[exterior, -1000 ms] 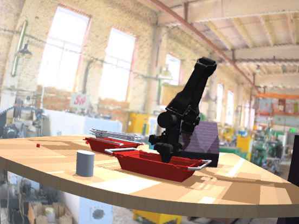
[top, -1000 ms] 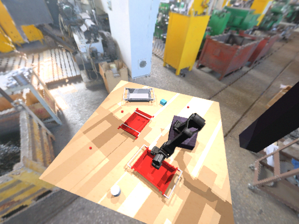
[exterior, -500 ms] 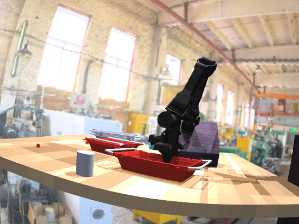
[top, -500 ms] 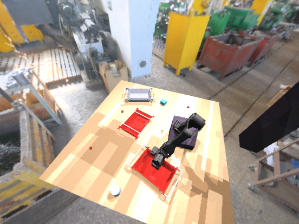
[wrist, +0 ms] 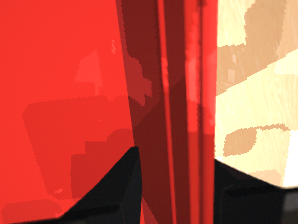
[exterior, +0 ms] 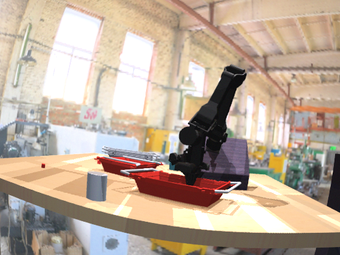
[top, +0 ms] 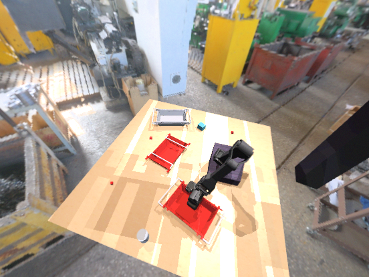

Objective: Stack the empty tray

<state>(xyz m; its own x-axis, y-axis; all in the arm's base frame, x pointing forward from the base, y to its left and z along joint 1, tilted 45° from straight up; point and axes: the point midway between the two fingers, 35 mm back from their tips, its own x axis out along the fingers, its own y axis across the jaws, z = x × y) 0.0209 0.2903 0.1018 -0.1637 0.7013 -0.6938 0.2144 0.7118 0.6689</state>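
My gripper tip is 20 mm short of the red tray, 70 mm to the right of it and 30 mm below it. The rest, counted from my gripper tip: cyan block: 190 mm ahead, 640 mm to the right, 10 mm above; grey cylinder: 200 mm ahead, 310 mm to the left, 20 mm above.
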